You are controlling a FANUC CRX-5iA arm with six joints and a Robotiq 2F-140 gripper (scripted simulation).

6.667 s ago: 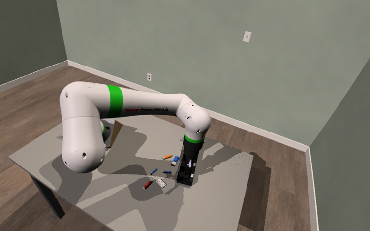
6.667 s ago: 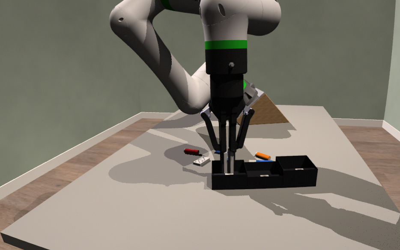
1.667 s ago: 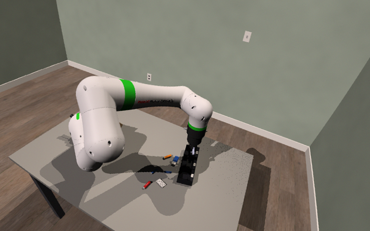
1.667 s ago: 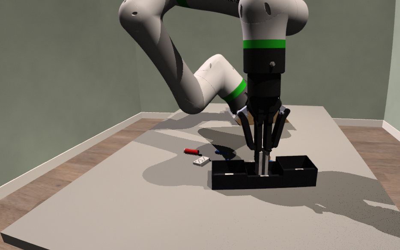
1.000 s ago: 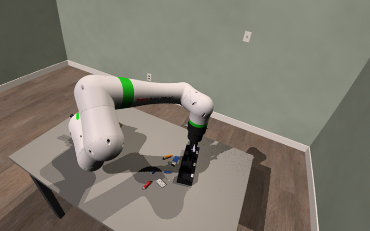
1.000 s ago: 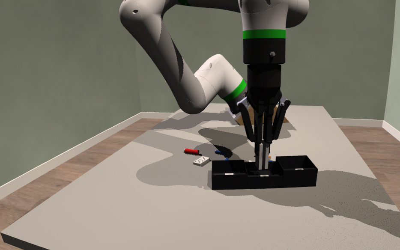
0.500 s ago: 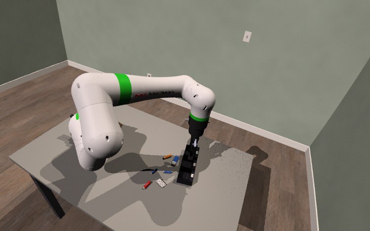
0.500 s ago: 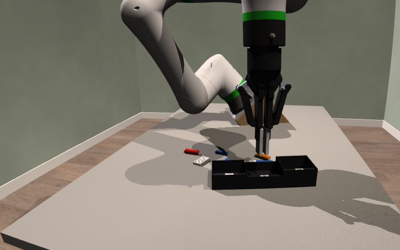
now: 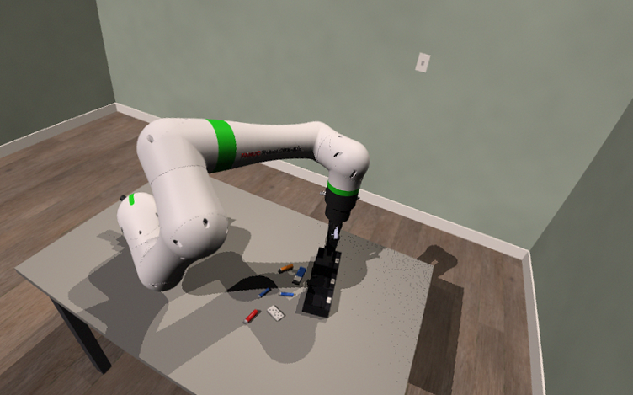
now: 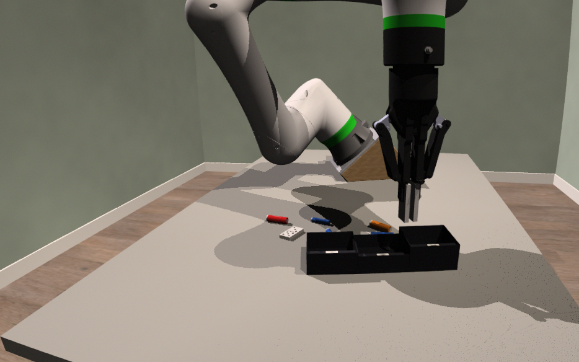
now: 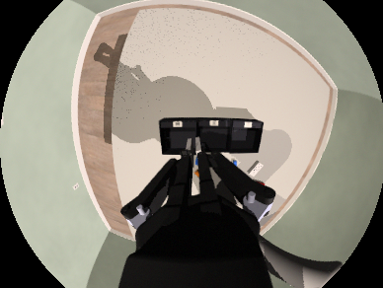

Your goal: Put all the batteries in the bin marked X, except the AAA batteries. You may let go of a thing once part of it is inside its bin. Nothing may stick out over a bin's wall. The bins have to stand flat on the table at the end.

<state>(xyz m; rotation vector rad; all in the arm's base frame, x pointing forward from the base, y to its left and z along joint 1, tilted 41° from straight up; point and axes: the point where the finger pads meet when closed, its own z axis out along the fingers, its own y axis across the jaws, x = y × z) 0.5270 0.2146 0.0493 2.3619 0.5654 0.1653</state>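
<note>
The orange battery lies 13 cm behind my hand, 10 cm below it and 5 cm to the right of it. The rest, counted from my hand: white dotted tile (22 cm to the right, 10 cm below, 7 cm behind); blue-and-white block battery (10 cm below, 7 cm behind, 6 cm to the right); bin (9 cm below, 4 cm to the right, 1 cm ahead).
</note>
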